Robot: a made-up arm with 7 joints.
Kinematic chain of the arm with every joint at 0, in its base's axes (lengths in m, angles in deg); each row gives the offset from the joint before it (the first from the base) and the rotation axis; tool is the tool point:
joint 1: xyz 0 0.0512 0 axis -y
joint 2: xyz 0 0.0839 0 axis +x
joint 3: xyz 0 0 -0.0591 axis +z
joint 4: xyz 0 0 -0.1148 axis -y
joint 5: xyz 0 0 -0.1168 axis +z
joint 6: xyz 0 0 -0.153 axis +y
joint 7: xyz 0 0 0 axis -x
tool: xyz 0 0 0
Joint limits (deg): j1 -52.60..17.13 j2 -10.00..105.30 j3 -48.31..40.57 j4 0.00..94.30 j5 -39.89..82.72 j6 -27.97..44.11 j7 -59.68..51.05
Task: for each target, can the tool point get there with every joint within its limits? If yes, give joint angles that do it. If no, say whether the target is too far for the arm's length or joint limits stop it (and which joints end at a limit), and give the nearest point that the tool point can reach.
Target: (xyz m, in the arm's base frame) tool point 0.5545 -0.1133 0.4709
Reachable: no: too far | nearest point 0.2230 0.2372 0.1894 | short by 0.559 m
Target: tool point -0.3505 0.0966 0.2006
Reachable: no: joint limits stop it (at a limit: joint 1, joint 2, joint 4) | nearest point -0.3471 0.0581 -0.2654 | short by 0.468 m
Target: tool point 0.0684 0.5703 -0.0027
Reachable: yes | joints -19.03 93.01 -2.74 14.08 29.46 16.52 4.17
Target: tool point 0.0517 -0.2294 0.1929
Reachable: no: joint limits stop it (at a limit: joint 1, joint 2, joint 3, joint 4) | nearest point 0.2053 -0.0894 -0.0586 | short by 0.326 m
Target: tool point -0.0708 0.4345 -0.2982
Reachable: yes | joints -38.42 53.92 -20.31 30.88 -27.92 5.55 -32.04
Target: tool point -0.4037 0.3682 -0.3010
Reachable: no: too far | nearest point -0.3199 0.3215 -0.2446 | short by 0.111 m
